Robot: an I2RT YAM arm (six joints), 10 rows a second.
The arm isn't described. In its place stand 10 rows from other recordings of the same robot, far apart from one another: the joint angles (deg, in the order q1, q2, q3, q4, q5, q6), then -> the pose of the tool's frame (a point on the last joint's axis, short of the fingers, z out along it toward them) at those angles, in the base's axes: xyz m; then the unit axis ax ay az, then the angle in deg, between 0 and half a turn.
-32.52 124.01 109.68 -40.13 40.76 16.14 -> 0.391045 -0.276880 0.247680 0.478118 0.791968 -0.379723 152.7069
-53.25 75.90 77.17 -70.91 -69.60 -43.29 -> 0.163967 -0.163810 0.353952 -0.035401 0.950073 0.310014 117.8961
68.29 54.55 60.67 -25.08 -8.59 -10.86 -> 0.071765 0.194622 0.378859 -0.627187 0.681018 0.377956 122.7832
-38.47 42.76 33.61 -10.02 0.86 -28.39 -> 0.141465 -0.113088 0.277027 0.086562 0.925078 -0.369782 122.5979
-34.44 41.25 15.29 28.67 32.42 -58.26 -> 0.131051 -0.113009 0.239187 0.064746 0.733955 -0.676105 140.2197
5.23 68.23 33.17 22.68 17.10 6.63 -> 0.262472 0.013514 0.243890 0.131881 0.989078 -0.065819 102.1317
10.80 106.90 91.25 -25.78 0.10 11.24 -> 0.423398 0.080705 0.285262 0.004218 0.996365 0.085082 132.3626
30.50 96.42 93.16 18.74 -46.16 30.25 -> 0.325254 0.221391 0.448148 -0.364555 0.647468 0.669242 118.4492
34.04 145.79 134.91 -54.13 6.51 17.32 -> 0.446786 0.296944 0.175475 -0.132780 0.990136 0.044728 154.7355
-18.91 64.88 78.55 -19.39 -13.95 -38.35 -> 0.229654 -0.069601 0.457914 -0.262791 0.914241 -0.308390 102.2392
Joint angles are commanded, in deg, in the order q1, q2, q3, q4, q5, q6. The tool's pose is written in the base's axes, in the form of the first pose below.
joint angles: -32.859, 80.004, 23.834, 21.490, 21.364, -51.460
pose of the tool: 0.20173 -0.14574 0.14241 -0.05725 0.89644 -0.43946 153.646
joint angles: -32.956, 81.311, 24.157, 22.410, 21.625, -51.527
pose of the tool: 0.20382 -0.14777 0.14015 -0.05601 0.89595 -0.44060 153.938
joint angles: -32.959, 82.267, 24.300, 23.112, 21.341, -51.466
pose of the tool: 0.20542 -0.14863 0.13799 -0.05697 0.89688 -0.43859 153.803
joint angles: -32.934, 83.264, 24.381, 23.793, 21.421, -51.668
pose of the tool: 0.20668 -0.14938 0.13535 -0.05887 0.89704 -0.43801 154.104
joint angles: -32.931, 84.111, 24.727, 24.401, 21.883, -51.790
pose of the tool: 0.20851 -0.15086 0.13445 -0.05762 0.89570 -0.44092 154.387
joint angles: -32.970, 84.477, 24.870, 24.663, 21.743, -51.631
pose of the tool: 0.20933 -0.15150 0.13398 -0.05660 0.89607 -0.44028 154.213
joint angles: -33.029, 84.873, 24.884, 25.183, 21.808, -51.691
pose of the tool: 0.20977 -0.15215 0.13320 -0.05604 0.89551 -0.44151 154.209
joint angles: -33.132, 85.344, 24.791, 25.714, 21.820, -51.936
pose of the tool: 0.20976 -0.15271 0.13163 -0.05715 0.89522 -0.44194 154.395
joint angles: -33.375, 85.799, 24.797, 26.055, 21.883, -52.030
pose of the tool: 0.20953 -0.15391 0.13028 -0.05592 0.89517 -0.44220 154.663
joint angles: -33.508, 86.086, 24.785, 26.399, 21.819, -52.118
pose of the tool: 0.20953 -0.15460 0.12955 -0.05574 0.89504 -0.44249 154.686
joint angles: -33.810, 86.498, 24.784, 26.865, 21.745, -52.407
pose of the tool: 0.20925 -0.15601 0.12852 -0.05582 0.89460 -0.44336 154.860
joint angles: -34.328, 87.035, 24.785, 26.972, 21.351, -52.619
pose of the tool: 0.20823 -0.15789 0.12638 -0.05597 0.89606 -0.44039 155.221
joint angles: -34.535, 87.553, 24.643, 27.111, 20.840, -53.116
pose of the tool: 0.20760 -0.15824 0.12372 -0.06143 0.89770 -0.43630 155.550
